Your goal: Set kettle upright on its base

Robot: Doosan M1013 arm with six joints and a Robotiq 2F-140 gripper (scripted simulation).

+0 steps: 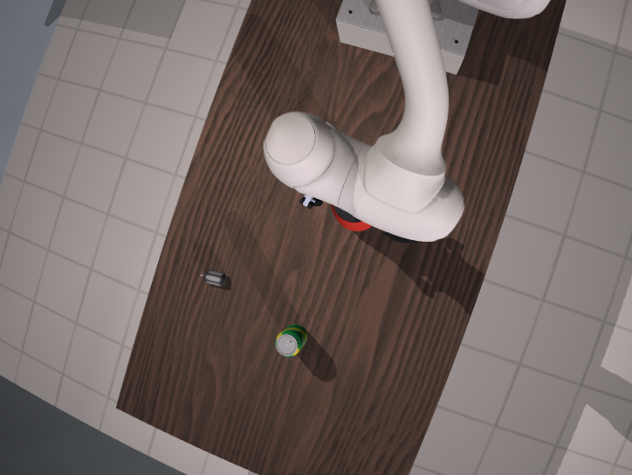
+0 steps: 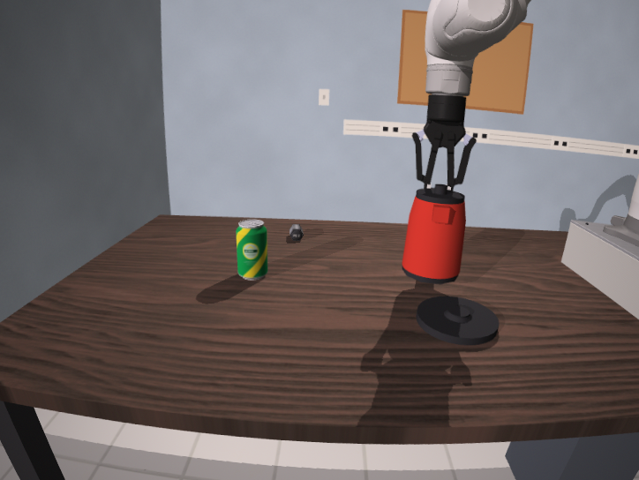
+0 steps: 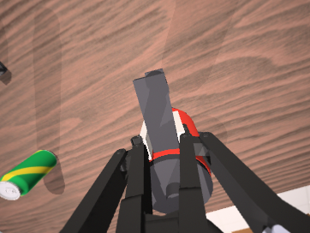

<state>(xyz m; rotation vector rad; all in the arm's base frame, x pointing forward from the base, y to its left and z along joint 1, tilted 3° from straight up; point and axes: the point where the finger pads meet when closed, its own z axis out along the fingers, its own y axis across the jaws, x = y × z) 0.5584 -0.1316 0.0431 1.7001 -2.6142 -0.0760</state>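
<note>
My hand is 10 mm short of the red kettle, 30 mm to the right of it and 50 mm above it. From my hand the other things lie so: round black base (30 mm ahead, 190 mm to the left, 170 mm below).
</note>
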